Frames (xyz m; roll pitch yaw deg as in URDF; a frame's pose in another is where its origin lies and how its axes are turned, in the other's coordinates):
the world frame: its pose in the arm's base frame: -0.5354 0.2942 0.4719 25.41 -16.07 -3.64
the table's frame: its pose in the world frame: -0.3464 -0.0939 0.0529 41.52 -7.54 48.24
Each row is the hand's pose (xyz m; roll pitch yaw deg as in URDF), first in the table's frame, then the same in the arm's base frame.
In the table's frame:
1: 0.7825 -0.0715 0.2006 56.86 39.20 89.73
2: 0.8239 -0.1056 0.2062 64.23 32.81 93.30
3: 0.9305 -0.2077 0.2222 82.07 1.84 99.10
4: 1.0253 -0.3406 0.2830 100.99 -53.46 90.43
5: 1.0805 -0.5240 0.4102 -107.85 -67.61 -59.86
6: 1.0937 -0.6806 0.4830 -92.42 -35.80 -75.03
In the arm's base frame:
1: -0.3400 0.4883 0.9231 19.85 -5.88 140.51
2: -0.2886 0.5022 0.9313 24.29 -9.09 146.80
3: -0.1444 0.5346 0.9452 31.60 -27.27 173.98
4: 0.0286 0.5193 0.9588 -1.42 -51.66 -117.63
5: 0.2359 0.4199 0.9559 -43.72 -25.70 -49.22
6: 0.3857 0.3441 0.9134 -45.48 0.30 -28.24

